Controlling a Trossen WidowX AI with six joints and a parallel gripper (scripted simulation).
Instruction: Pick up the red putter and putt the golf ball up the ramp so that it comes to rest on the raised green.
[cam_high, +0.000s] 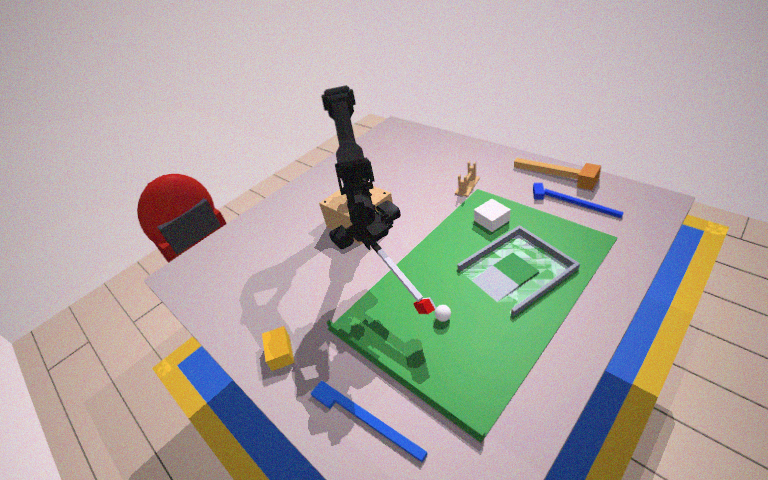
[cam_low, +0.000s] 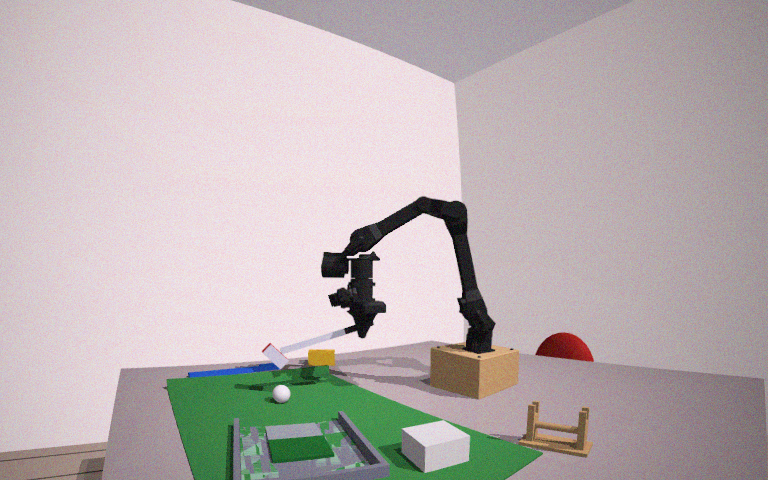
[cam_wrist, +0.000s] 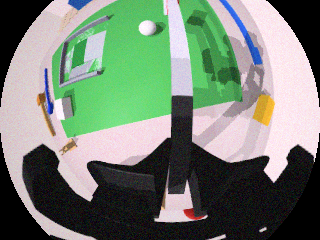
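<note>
The red putter lies 120 mm ahead of my gripper tip and 10 mm to the right of it. From my gripper tip the other things lie so: white golf ball: 230 mm ahead, 120 mm below, 40 mm to the left; green mat: 210 mm ahead, 190 mm to the left, 140 mm below; yellow block: 340 mm to the right, 120 mm below.
</note>
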